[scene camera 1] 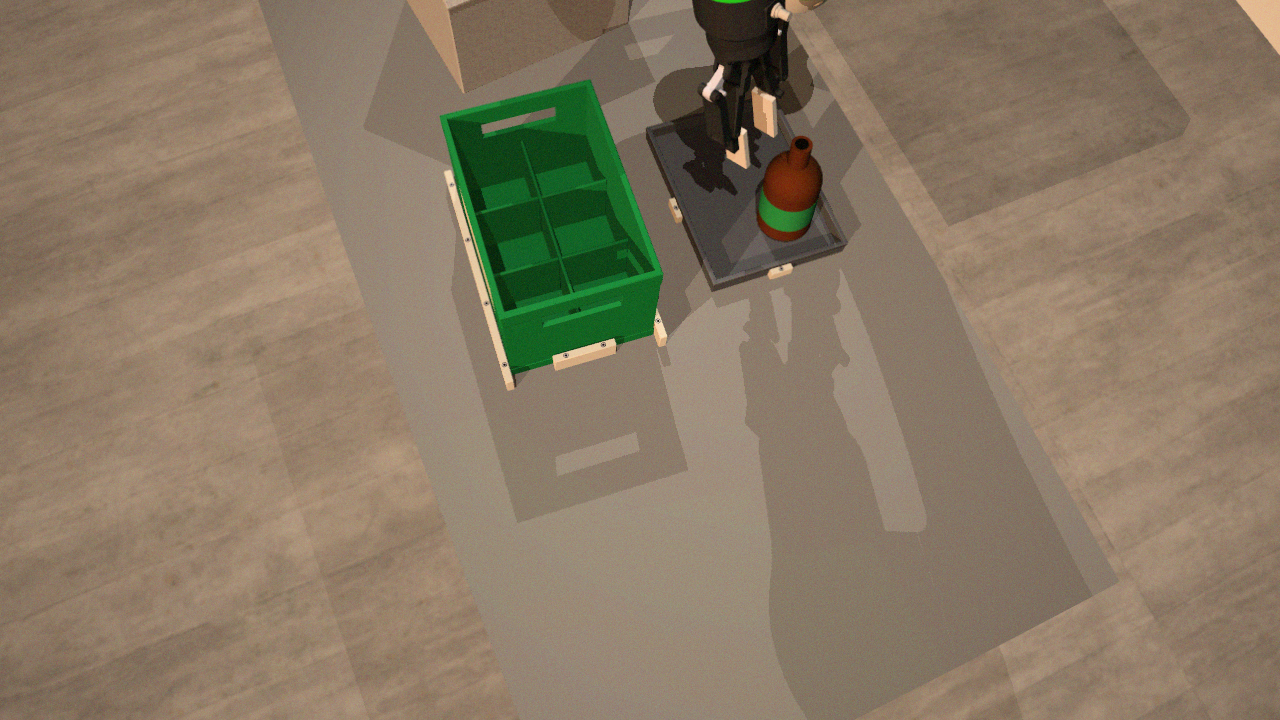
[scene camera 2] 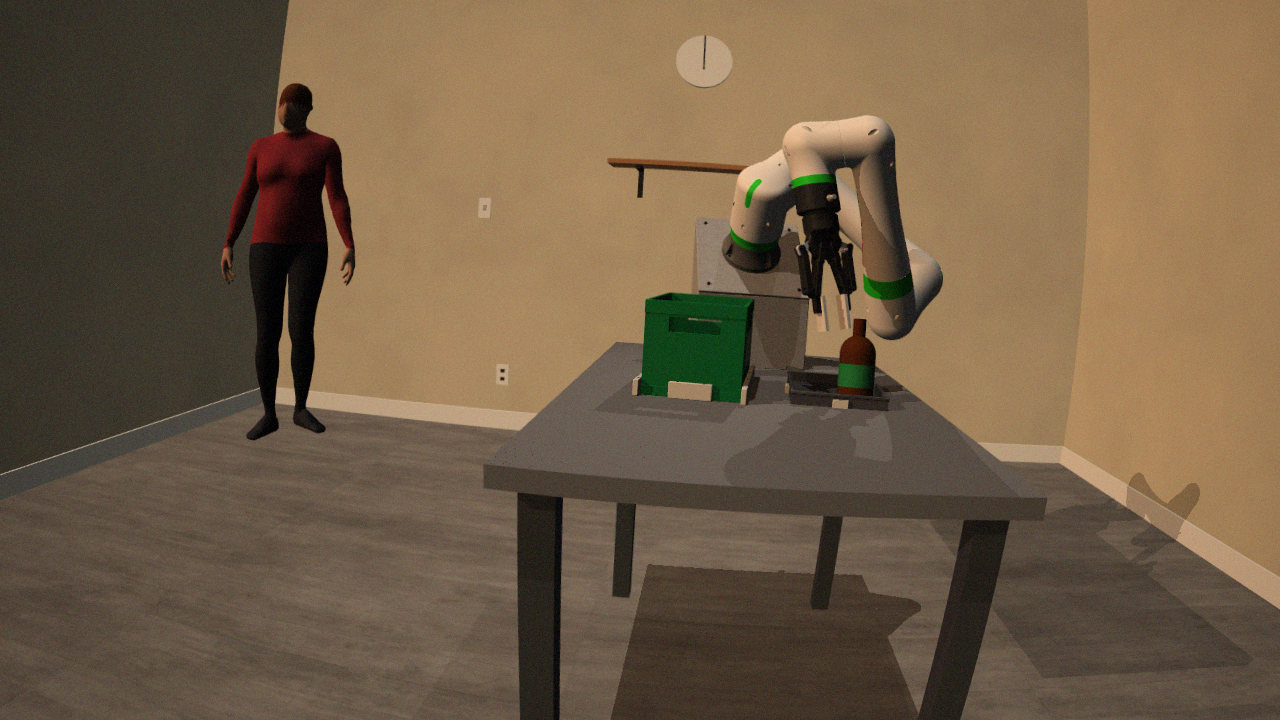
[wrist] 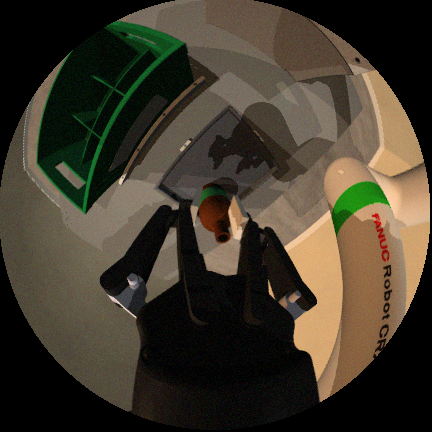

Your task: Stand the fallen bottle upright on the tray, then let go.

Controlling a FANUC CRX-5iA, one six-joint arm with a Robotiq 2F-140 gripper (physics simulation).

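The brown bottle with a green band stands upright on the dark tray, near the tray's front right corner in scene camera 1. My gripper is open, its pale finger pads apart with nothing between them. In both scene views the pads are to the left of the bottle's neck, and in scene camera 2 they hang at about the height of its mouth or above. In the wrist view the right pad partly overlaps the bottle.
A green divided crate stands left of the tray, with wooden strips along its base. The robot's pedestal is behind. My arm's white link is at the right in the wrist view. A person stands far left.
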